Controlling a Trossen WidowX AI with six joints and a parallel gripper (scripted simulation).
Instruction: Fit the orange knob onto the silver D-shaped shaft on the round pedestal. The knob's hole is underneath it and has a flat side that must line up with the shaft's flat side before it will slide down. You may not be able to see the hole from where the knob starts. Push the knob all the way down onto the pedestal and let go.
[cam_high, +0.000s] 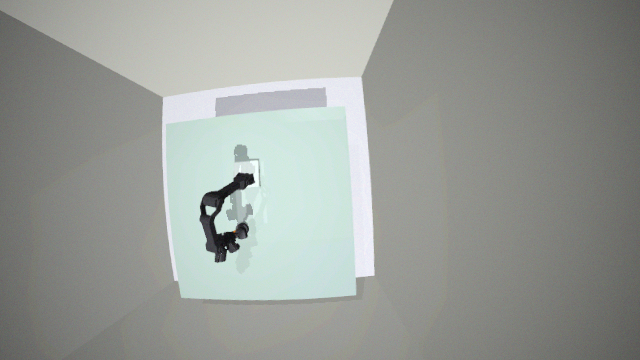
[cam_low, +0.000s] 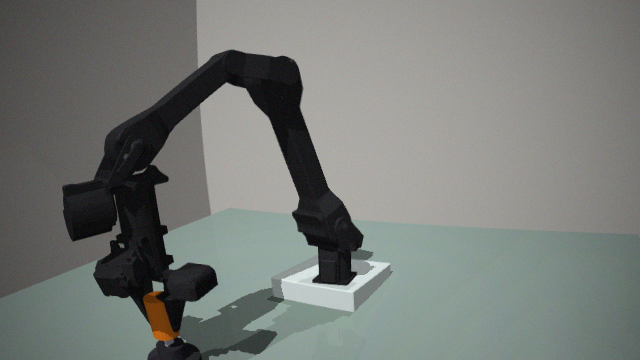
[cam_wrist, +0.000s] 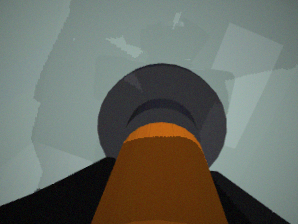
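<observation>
My gripper tip is now 3 cm below the orange knob. Also, from my gripper tip: dark round pedestal 4 cm below.
</observation>
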